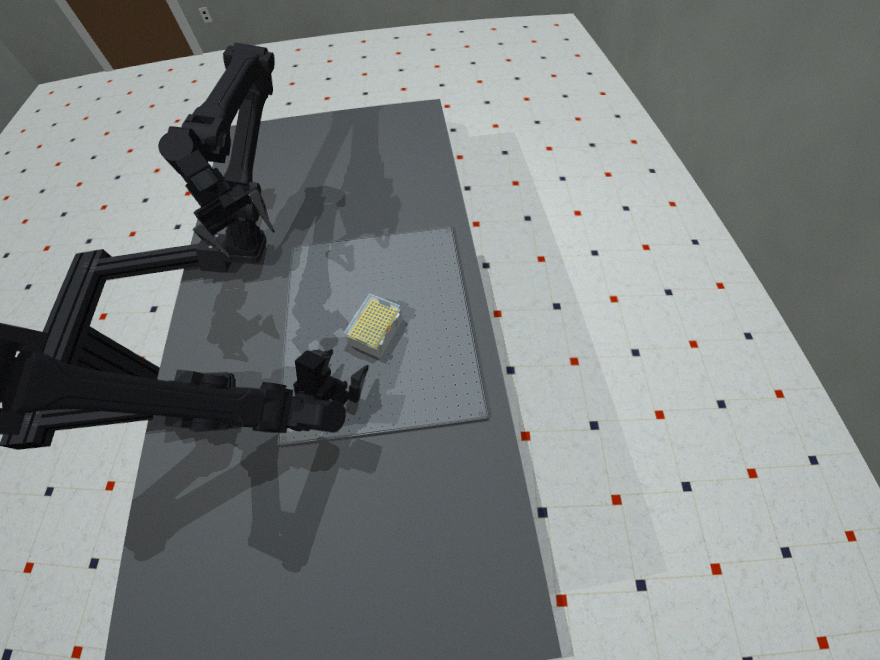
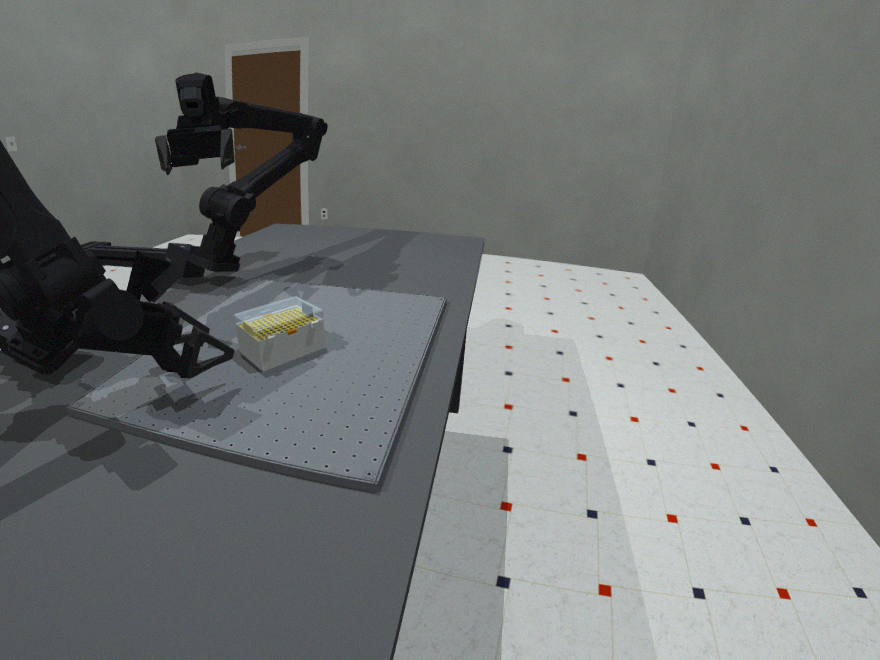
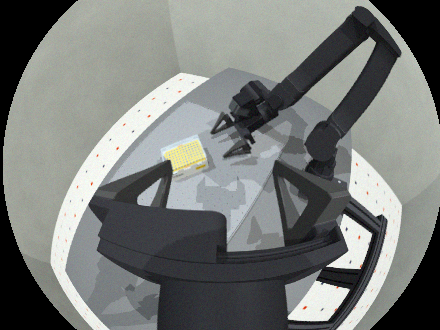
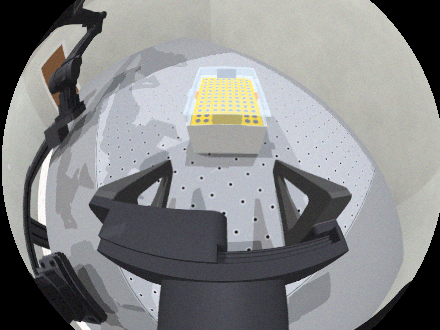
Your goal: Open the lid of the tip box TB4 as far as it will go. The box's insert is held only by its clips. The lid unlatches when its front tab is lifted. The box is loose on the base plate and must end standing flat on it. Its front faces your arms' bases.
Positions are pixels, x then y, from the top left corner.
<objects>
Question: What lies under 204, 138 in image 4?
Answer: A tip box TB4.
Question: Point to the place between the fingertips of my right gripper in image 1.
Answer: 349, 358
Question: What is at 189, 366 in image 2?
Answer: My right gripper.
</objects>
